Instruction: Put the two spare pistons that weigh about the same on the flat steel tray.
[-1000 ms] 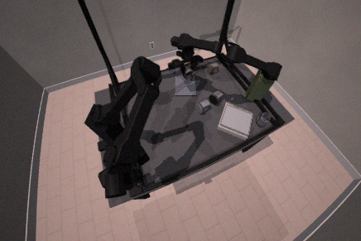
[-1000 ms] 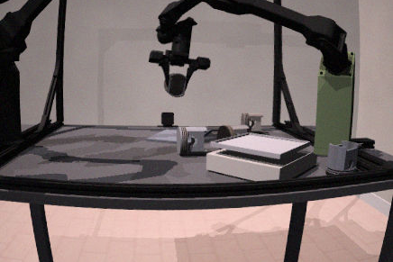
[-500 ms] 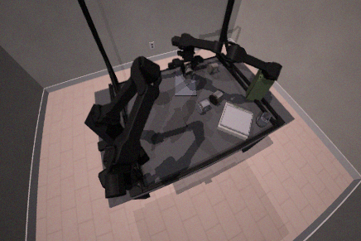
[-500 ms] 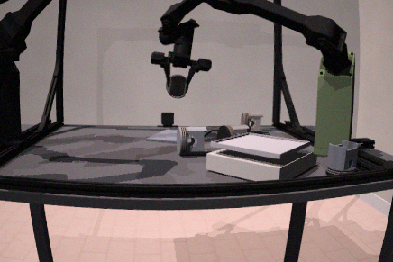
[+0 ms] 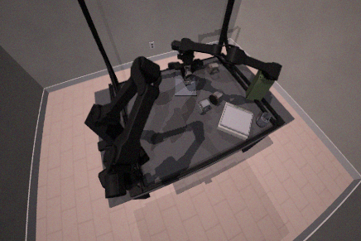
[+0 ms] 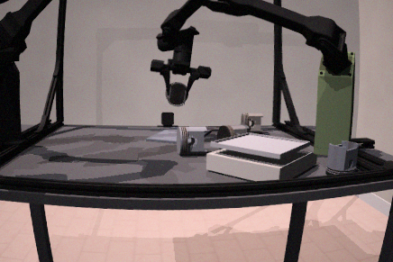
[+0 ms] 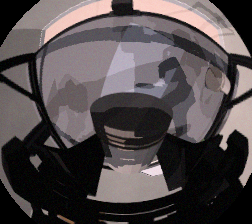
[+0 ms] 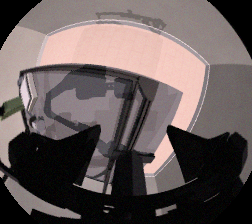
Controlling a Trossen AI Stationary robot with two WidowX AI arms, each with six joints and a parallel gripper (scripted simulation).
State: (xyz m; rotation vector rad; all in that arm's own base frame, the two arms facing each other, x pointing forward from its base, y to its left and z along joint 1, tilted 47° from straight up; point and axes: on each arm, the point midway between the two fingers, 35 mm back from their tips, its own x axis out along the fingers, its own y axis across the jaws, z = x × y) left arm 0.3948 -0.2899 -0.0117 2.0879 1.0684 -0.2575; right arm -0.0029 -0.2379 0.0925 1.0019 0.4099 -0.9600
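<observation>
Right now the flat grey steel tray is 160 mm below my left hand, 50 mm behind it and 10 mm to the left of it. Also, from my left hand: piston (250 mm to the left, 130 mm below, 100 mm behind); then white scale pan (360 mm ahead, 180 mm to the left, 120 mm below).
</observation>
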